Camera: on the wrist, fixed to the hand. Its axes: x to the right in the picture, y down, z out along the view.
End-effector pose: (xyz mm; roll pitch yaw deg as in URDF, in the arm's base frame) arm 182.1 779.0 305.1 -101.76 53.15 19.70
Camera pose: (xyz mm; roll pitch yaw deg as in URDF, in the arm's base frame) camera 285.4 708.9 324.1 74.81 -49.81 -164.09
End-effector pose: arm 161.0 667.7 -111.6 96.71 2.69 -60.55
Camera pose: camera 277.1 701.8 -147.7 -126.85 -5.02 122.82
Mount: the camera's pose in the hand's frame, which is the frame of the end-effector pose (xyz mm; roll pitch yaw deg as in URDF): 29.0 -48.3 -113.0 -29.84 -3.06 177.29
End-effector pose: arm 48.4 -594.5 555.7 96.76 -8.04 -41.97
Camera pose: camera 152.2 -529.3 525.4 -126.27 5.70 141.40
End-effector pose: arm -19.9 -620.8 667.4 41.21 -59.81 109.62
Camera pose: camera -94.6 -524.7 633.7 -71.15 55.72 -70.42
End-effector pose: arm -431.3 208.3 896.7 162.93 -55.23 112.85
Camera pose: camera -480.9 121.7 974.0 172.52 57.20 -60.71
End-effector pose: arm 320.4 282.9 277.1 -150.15 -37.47 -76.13
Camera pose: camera 294.2 329.2 391.6 120.94 41.47 104.97
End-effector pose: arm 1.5 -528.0 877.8 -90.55 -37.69 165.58
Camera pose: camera 36.5 -420.8 934.6 58.13 40.36 -18.40
